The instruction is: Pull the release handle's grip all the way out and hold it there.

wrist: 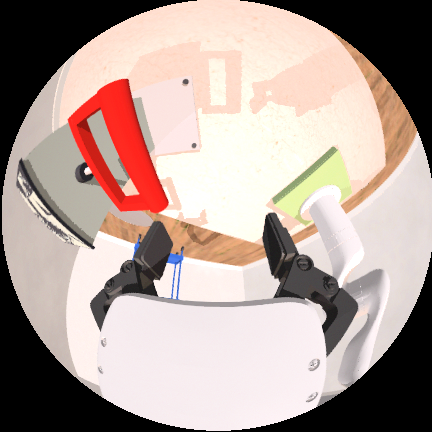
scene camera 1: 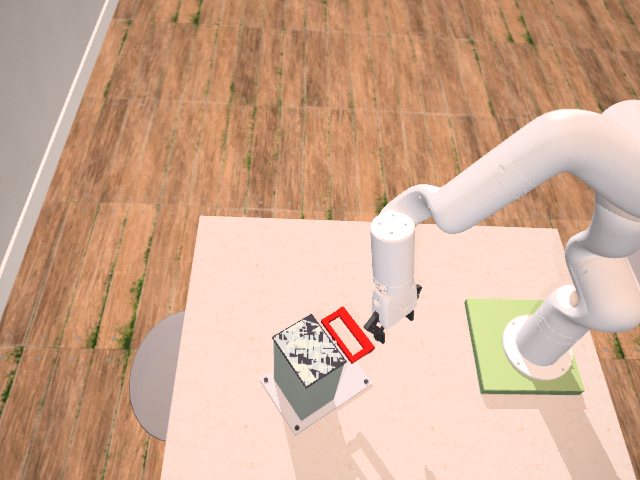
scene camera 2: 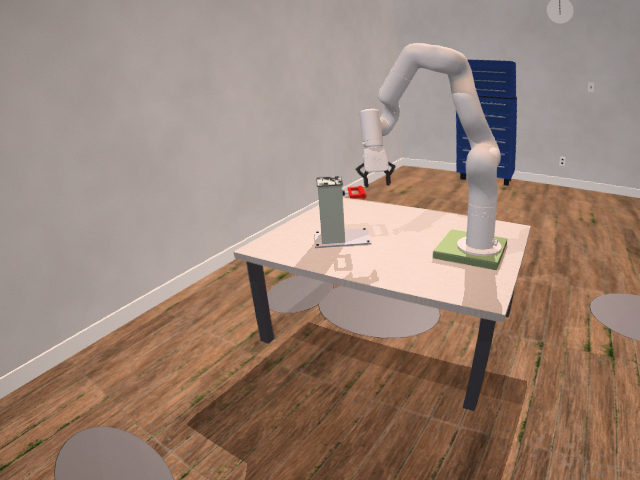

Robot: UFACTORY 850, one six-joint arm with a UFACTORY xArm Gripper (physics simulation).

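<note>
The release handle's red rectangular grip sticks out from the side of a tall grey-green housing. A dark collar and a short light rod show behind the grip in the wrist view. My gripper is open and empty, with its fingers pointing down. It stands apart from the grip, on the side away from the housing and slightly higher. In the wrist view the grip lies at the upper left of the fingers.
The housing stands on a pale plate with dark bolts, on the table. The arm's base stands on a green block at the right. A blue cabinet stands behind.
</note>
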